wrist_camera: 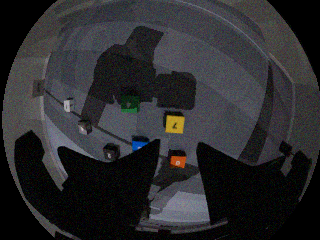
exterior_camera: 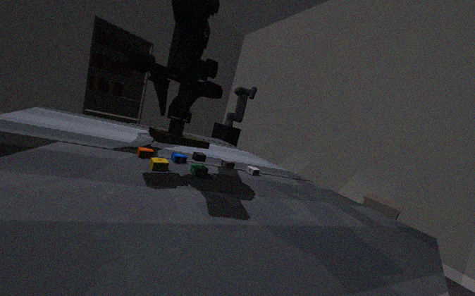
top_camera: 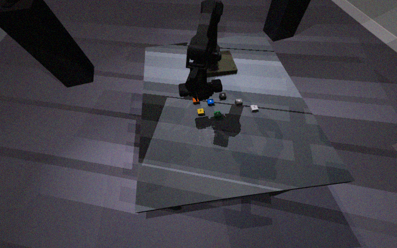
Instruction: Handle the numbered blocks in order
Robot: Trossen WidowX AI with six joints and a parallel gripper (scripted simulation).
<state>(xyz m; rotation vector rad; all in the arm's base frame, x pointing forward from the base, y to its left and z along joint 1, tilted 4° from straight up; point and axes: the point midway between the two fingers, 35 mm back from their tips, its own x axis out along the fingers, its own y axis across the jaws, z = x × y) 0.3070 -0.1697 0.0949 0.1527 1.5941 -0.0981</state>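
Now: the yellow block 10 mm behind my gripper tip and 110 mm below it. From my gripper tip the other things lie so: green block 30 mm ahead, 80 mm to the left, 110 mm below; then orange block 100 mm behind, 10 mm to the right, 110 mm below; then blue block 60 mm behind, 70 mm to the left, 110 mm below.
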